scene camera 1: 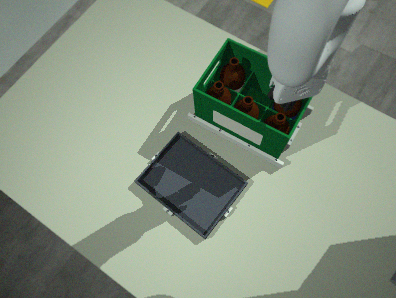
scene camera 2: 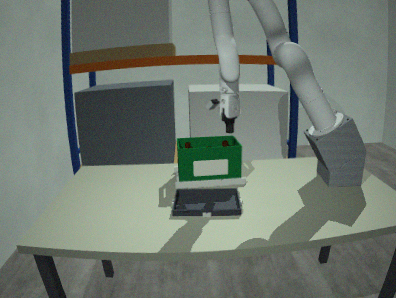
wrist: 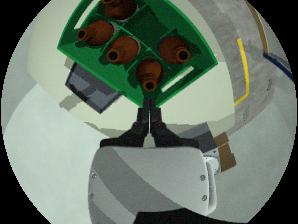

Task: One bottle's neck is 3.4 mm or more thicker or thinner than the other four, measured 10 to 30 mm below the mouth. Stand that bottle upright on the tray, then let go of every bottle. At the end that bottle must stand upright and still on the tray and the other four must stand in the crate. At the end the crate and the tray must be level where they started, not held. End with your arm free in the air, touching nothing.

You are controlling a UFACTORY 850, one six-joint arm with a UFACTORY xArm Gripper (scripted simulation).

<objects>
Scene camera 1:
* my gripper: 285, 105
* dark grey tray: 197, 188
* crate: 254, 132
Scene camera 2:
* my gripper: 229, 132
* crate: 200, 162
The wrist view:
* my gripper: 149, 106
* dark grey tray: 90, 89
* bottle: 124, 48
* bottle: 149, 70
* bottle: 99, 32
</objects>
